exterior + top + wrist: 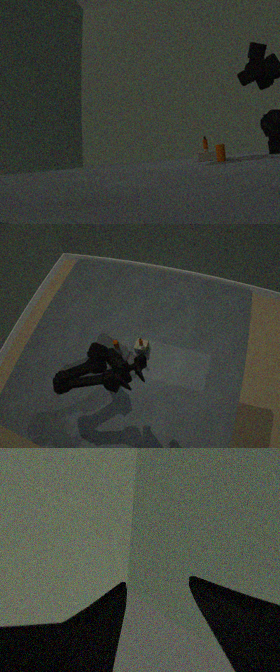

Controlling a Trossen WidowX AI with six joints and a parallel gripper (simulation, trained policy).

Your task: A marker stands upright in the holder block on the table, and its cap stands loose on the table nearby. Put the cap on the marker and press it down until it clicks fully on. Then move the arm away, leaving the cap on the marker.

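The orange cap is 29 cm ahead of my gripper tip, 26 cm to the left of it and 34 cm below it. The rest, counted from my gripper tip: orange marker 32 cm ahead, 13 cm to the left, 30 cm below; then pale holder block 32 cm ahead, 13 cm to the left, 35 cm below.
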